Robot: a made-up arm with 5 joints.
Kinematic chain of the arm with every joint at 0, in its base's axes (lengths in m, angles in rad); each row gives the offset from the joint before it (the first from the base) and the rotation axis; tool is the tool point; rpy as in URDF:
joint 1: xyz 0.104 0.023 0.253 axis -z
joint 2: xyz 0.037 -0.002 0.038 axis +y
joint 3: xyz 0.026 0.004 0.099 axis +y
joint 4: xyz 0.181 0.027 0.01 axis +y
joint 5: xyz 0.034 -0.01 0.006 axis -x
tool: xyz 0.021 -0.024 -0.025 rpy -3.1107 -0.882 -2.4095
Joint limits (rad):
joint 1: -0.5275..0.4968
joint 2: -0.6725..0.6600
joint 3: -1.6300..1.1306
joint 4: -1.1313..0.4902
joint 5: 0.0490..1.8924
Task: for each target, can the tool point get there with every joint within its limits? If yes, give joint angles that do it. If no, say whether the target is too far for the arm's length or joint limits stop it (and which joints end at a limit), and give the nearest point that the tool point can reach.
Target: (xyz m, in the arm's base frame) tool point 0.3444 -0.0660 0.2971
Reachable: yes | joints 0.3081 -0.2425 0.7957 -0.0136 1.2749
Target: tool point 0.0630 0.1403 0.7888
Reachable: no: too far | nearest point 0.0608 0.0497 0.6295 | short by 0.183 m
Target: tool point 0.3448 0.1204 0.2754
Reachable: yes | joints -0.4431 -0.0610 0.7240 -0.4180 0.6563
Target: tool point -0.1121 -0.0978 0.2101
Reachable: no: joint limits stop it (at a limit: joint 2, joint 3, joint 4, joint 5) | nearest point -0.0486 -0.0623 0.4617 | short by 0.262 m
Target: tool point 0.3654 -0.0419 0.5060
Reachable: yes | joints 0.1977 0.0022 -0.4177 -0.3959 0.3642
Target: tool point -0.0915 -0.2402 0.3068
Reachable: no: joint limits stop it (at a limit: joint 1, joint 2, joint 3, joint 4) | nearest point -0.0457 -0.0711 0.4680 | short by 0.238 m
